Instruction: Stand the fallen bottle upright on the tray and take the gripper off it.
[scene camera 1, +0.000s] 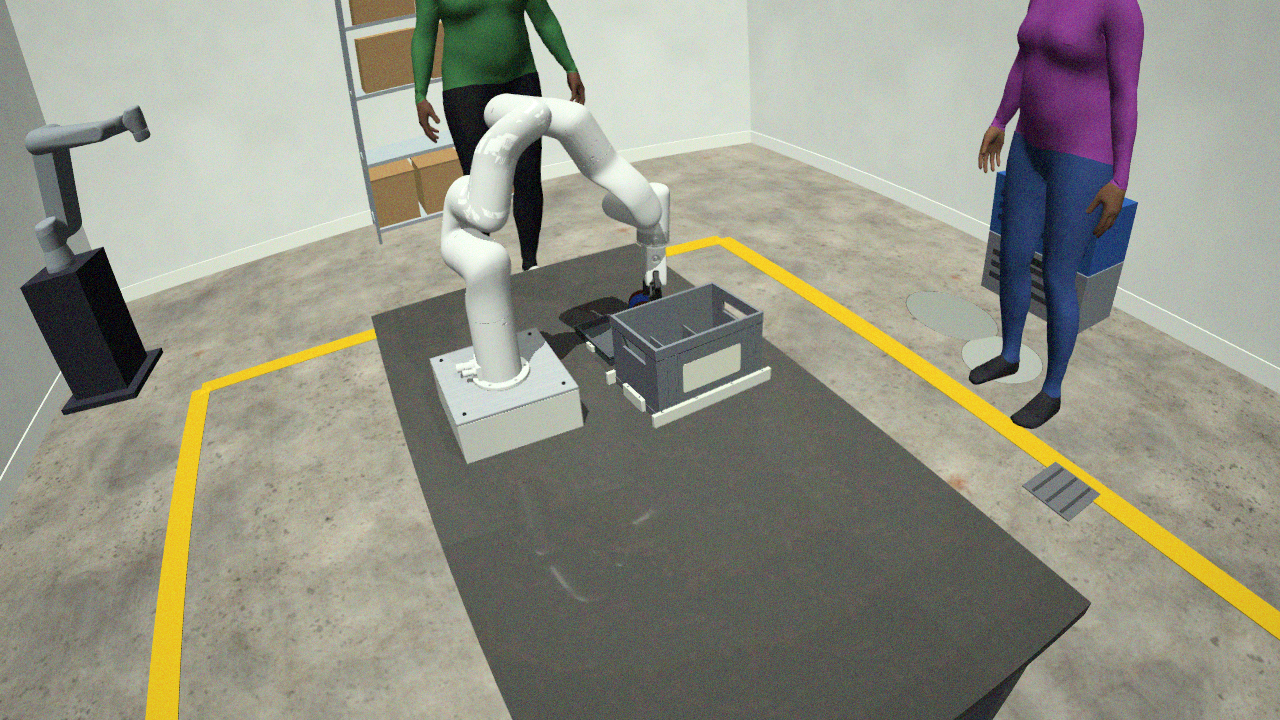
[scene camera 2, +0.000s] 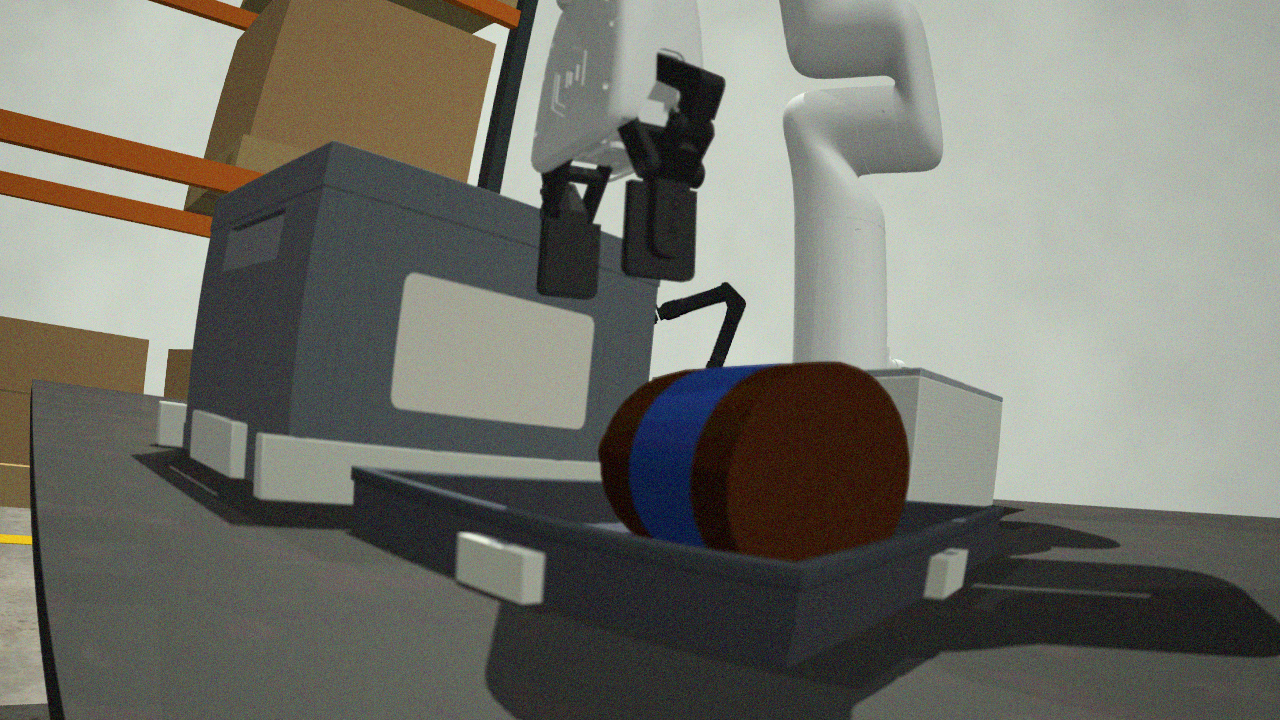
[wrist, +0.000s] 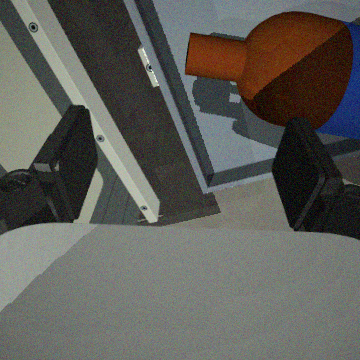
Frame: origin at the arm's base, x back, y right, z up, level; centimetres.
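Seen in the pictures: gripper, between the fingertips: (scene camera 2: 607, 288) (wrist: 187, 137); arm's base, origin of its link: (scene camera 1: 500, 373).
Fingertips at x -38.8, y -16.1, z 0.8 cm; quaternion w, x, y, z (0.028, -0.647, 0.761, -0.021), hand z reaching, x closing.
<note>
Offsets run from my fingertips to a thing's top centre. Level surfaces: height alone.
The brown bottle with a blue band @(dx +0.0, dy -7.6, dz -3.7 cm) (scene camera 1: 637, 298) (scene camera 2: 760, 456) (wrist: 295, 70) lies on its side in the dark shallow tray @(dx +2.7, dy -6.9, dz -9.0 cm) (scene camera 2: 662, 577) (wrist: 177, 100). In scene camera 2 its round base faces the camera; in the wrist view its neck points left, toward the crate side. My gripper (scene camera 1: 653, 293) (scene camera 2: 614, 273) (wrist: 187, 137) is open, with nothing between its fingers. It hangs above the bottle's height, by the crate-side edge of the tray. In the wrist view the right finger overlaps the view of the bottle's shoulder, and the left finger is over the crate side. In scene camera 1 the crate hides much of the tray.
A tall grey crate @(dx -2.3, dy +18.4, dz +6.0 cm) (scene camera 1: 644, 377) (scene camera 2: 246, 335) stands close beside the tray, with pale rails (scene camera 1: 711, 398) (scene camera 2: 304, 465) (wrist: 123, 175) around its foot. My arm's base block (scene camera 1: 514, 434) (scene camera 2: 957, 438) stands on the dark table @(dz -11.5 cm) (scene camera 1: 760, 537). Two people stand off the table.
</note>
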